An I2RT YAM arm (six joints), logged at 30 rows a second.
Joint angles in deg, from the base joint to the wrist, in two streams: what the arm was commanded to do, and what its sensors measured. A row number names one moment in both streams.
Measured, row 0: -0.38, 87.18, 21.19, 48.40, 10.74, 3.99
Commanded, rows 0 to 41: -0.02, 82.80, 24.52, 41.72, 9.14, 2.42; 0.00, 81.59, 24.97, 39.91, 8.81, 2.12; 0.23, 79.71, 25.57, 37.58, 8.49, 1.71; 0.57, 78.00, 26.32, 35.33, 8.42, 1.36; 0.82, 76.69, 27.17, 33.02, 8.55, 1.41; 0.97, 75.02, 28.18, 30.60, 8.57, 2.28; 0.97, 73.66, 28.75, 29.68, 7.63, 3.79; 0.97, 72.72, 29.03, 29.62, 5.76, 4.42; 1.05, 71.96, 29.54, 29.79, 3.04, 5.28; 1.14, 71.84, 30.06, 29.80, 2.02, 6.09; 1.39, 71.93, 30.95, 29.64, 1.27, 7.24; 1.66, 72.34, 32.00, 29.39, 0.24, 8.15; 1.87, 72.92, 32.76, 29.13, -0.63, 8.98; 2.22, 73.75, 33.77, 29.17, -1.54, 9.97; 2.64, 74.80, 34.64, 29.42, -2.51, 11.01; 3.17, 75.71, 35.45, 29.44, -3.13, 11.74; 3.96, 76.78, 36.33, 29.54, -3.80, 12.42; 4.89, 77.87, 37.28, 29.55, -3.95, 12.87; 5.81, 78.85, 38.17, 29.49, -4.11, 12.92; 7.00, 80.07, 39.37, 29.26, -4.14, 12.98; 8.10, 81.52, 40.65, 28.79, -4.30, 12.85; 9.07, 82.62, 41.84, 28.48, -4.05, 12.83; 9.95, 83.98, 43.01, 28.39, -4.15, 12.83; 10.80, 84.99, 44.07, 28.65, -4.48, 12.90; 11.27, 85.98, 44.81, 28.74, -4.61, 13.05; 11.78, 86.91, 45.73, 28.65, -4.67, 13.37; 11.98, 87.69, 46.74, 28.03, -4.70, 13.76; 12.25, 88.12, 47.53, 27.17, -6.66, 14.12; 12.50, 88.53, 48.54, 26.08, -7.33, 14.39; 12.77, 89.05, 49.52, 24.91, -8.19, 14.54; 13.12, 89.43, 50.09, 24.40, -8.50, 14.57; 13.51, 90.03, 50.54, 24.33, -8.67, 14.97; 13.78, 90.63, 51.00, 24.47, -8.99, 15.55; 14.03, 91.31, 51.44, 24.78, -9.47, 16.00; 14.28, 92.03, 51.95, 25.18, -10.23, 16.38; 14.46, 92.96, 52.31, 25.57, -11.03, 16.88; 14.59, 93.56, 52.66, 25.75, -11.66, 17.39; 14.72, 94.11, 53.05, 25.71, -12.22, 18.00; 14.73, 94.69, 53.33, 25.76, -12.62, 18.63; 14.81, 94.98, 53.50, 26.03, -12.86, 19.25; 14.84, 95.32, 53.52, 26.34, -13.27, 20.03; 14.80, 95.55, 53.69, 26.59, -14.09, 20.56
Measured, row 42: 14.57, 94.56, 52.12, 25.71, -11.03, 16.88
